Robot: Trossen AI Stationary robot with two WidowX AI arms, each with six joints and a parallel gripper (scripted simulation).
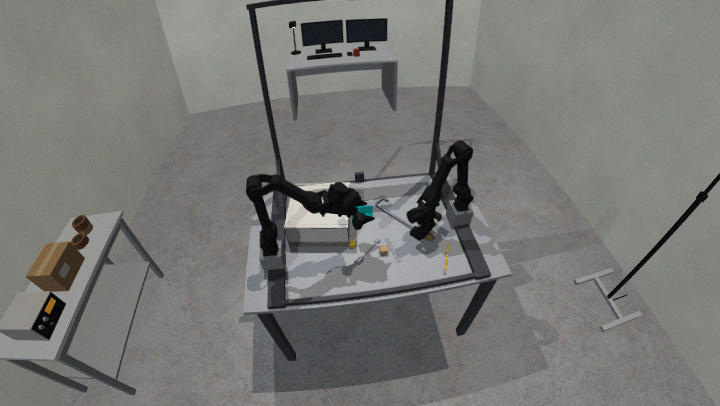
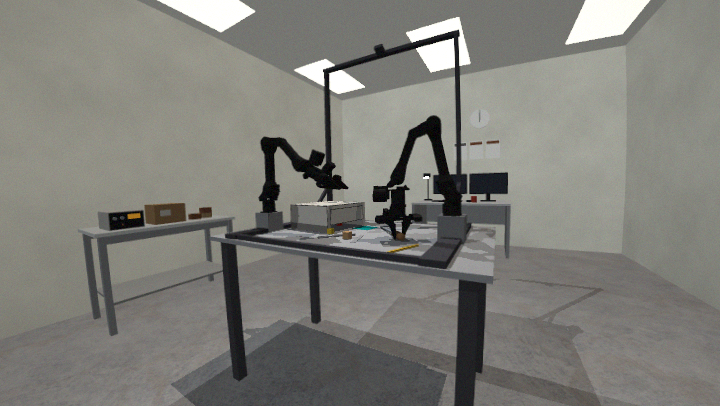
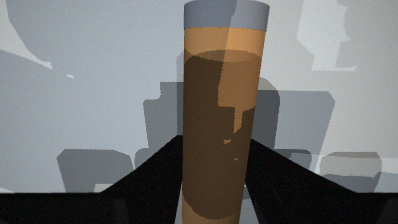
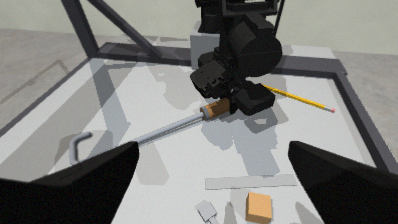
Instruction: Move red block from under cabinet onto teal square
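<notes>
Right now my left hand is 240 mm to the left of the teal square, 240 mm past it and 40 mm above it. Also, from my left hand: hook tool (140 mm behind, 40 mm to the right, 20 mm below).
</notes>
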